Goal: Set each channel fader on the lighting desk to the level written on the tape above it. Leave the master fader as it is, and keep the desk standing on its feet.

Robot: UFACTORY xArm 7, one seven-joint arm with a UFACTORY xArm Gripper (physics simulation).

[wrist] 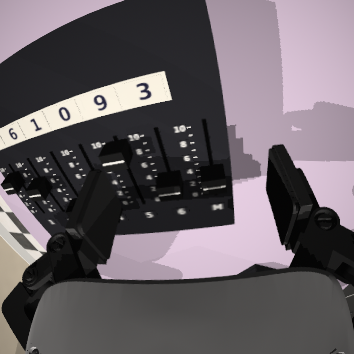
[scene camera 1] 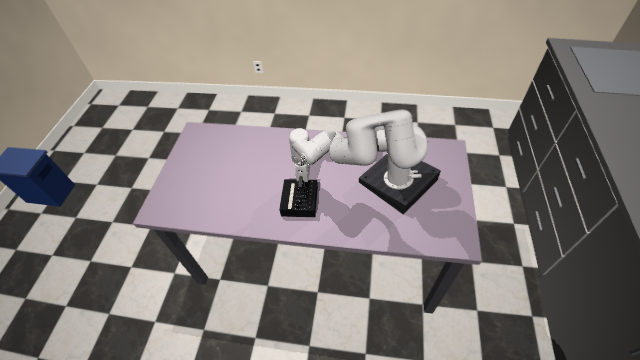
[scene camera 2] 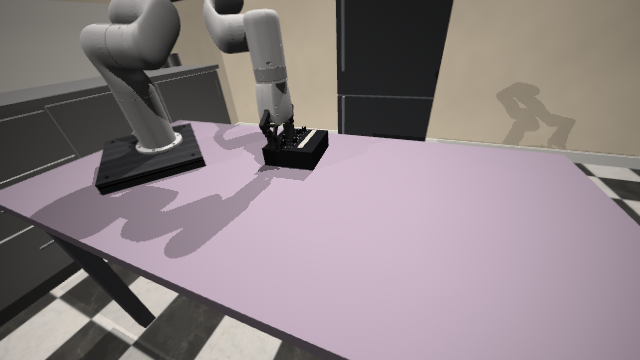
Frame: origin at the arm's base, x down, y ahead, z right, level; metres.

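Seen in the pictures: gripper, fingertip midpoint: (wrist: 186,177) (scene camera 1: 303,182) (scene camera 2: 283,143); arm's base at its link origin: (scene camera 1: 398,178) (scene camera 2: 160,143).
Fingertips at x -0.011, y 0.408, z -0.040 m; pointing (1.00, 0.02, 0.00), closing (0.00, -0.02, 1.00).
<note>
Offsets run from my fingertips to a thing's top centre. "*": to the spot under its first point. Level surfaces: height alone.
The black lighting desk {dx -0.005, dy +0.017, dz -0.056 m} (scene camera 1: 285,210) (scene camera 2: 290,159) (wrist: 165,45) stands flat on the table. Its tape {dx +0.007, dy +0.047, dz -0.032 m} (wrist: 100,102) shows 6, 1, 0, 9, 3 in the wrist view, the 3 above channel 6. The channel 5 fader {dx -0.005, dy +0.020, dz -0.032 m} (wrist: 115,152) sits high in its slot. The channel 6 fader {dx -0.005, dy -0.005, dz -0.010 m} (wrist: 168,185) and master fader {dx -0.005, dy -0.004, dz +0.013 m} (wrist: 213,179) sit low. Two faders at the left, one {* dx -0.004, dy +0.010, dz -0.092 m} (wrist: 39,189) and another {* dx -0.003, dy +0.019, dz -0.114 m} (wrist: 12,182), sit fairly high. My gripper (scene camera 1: 301,183) (scene camera 2: 279,134) (wrist: 186,177) is open and empty, low over the desk. Its left finger hides part of the middle channels; its right finger appears past the desk's master side.
The arm's dark base plate (scene camera 1: 405,202) (scene camera 2: 150,175) is on the same mauve table {dx +0.063 m} (scene camera 1: 225,175) (scene camera 2: 425,225). A blue bin (scene camera 1: 35,175) stands on the floor, away from the table. Dark cabinets (scene camera 1: 565,150) stand beyond the base side.
</note>
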